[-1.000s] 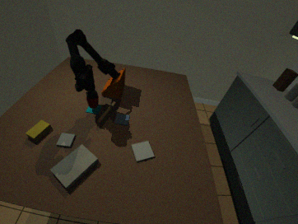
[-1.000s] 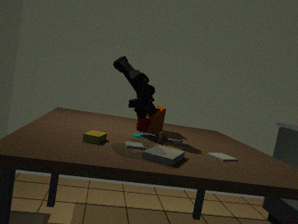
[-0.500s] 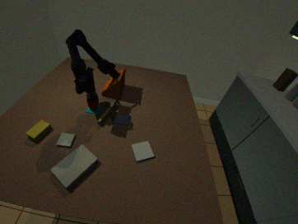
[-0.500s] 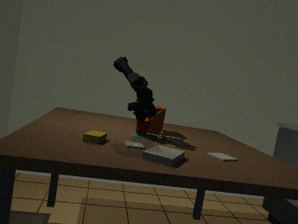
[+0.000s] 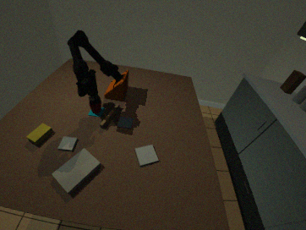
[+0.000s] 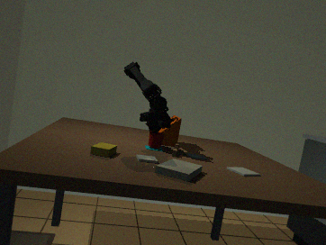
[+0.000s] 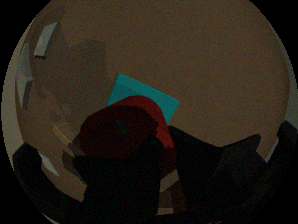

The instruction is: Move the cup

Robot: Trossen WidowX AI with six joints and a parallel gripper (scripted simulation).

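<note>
Now: the dark red cup 3 cm ahead of my gripper tip and 1 cm to the left of it. From my gripper tip the other things lie so: cyan pad 5 cm below, 3 cm ahead, 1 cm to the left; grey box 42 cm ahead, 3 cm to the left, 3 cm below; blue pad 21 cm to the left, 10 cm ahead, 5 cm below.
</note>
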